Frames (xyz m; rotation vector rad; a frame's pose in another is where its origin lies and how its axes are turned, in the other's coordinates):
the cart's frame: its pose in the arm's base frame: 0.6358 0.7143 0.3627 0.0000 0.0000 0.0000
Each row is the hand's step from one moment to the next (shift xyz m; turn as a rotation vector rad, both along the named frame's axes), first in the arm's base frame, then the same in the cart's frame.
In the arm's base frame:
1: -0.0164 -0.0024 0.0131 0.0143 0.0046 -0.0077
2: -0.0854 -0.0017 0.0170 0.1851 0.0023 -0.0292
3: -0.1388 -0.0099 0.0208 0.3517 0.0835 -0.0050
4: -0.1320 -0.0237 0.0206 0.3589 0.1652 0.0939
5: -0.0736 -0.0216 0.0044 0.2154 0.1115 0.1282
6: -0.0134 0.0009 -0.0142 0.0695 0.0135 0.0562
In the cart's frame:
1: -0.0164 -0.0024 0.0131 0.0143 0.0046 -0.0077
2: -0.0854 -0.0017 0.0170 0.1851 0.0023 -0.0292
3: -0.1388 -0.0099 0.0208 0.3517 0.0835 -0.0050
4: -0.1320 -0.0237 0.0206 0.3589 0.1652 0.0939
5: -0.0736 -0.0216 0.0044 0.2154 0.1115 0.1282
6: -0.0134 0.0009 -0.0142 0.0695 0.0135 0.0562

